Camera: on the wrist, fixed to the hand. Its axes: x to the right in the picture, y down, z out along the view.
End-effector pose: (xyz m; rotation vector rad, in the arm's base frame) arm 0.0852 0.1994 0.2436 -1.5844 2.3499 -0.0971
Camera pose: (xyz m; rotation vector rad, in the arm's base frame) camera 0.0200 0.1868 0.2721 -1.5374 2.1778 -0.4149
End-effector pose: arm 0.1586 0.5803 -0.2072 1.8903 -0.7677 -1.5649
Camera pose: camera 0.2058 0.5309 -0.1837 2.1331 -0.9550 -1.5608
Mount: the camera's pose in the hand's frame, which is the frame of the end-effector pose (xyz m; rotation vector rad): 0.0279 0.0471 -0.0472 0.2670 0.0075 -0.0719
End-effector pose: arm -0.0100 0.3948 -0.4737 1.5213 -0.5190 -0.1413
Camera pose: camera 0.0231 0.4297 -0.4197 1.8014 -0.4916 -0.1255
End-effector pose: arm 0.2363 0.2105 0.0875 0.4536 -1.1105 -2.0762
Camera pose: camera 0.2662 0.1460 0.1004 0.6379 -1.3926 -1.9922
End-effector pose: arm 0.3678 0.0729 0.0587 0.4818 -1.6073 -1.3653
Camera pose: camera 0.4063 0.0395 0.1100 0.7084 -1.7906 -1.2037
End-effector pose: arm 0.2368 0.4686 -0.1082 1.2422 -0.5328 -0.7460
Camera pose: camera 0.2993 0.4846 -0.0756 1.5178 -0.5980 -0.7470
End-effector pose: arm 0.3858 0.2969 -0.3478 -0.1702 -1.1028 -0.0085
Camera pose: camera 0.4446 0.3389 -0.3500 0.1087 -1.0911 0.0735
